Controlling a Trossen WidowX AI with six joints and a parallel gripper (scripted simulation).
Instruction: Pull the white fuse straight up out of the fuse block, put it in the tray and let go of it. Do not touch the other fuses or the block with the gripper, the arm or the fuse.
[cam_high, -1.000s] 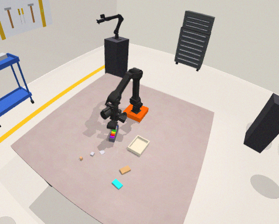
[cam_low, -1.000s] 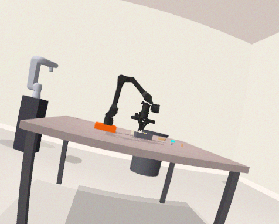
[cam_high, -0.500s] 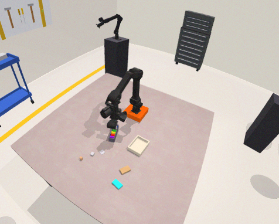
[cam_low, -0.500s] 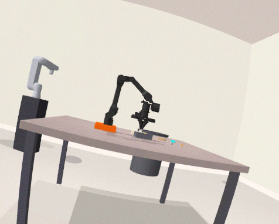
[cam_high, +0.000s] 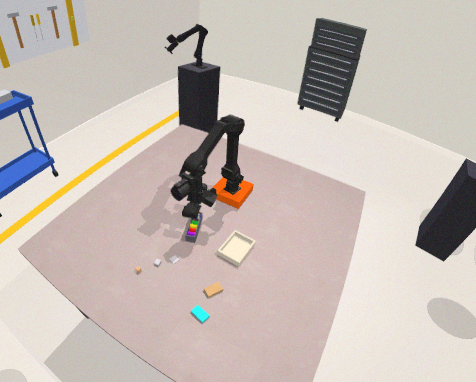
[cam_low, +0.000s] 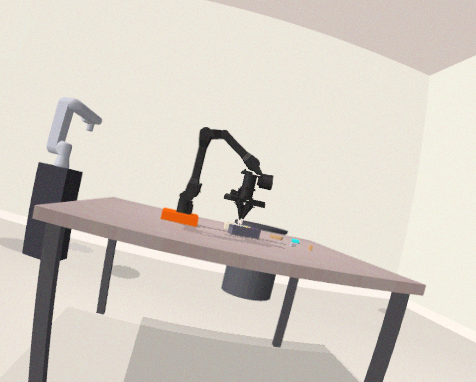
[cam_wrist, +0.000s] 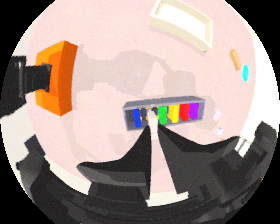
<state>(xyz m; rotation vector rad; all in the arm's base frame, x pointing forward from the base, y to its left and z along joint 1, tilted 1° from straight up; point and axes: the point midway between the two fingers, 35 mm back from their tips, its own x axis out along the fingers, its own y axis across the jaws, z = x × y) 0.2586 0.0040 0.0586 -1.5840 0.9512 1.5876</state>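
My gripper tip is now 1 cm past the cream tray, 22 cm to the right of it and 7 cm above it. From my gripper tip the other things lie so: small orange cube: 34 cm ahead, 1 cm to the left, 6 cm below; then cyan block: 30 cm ahead, 30 cm to the left, 6 cm below; then white fuse: 1 cm below.
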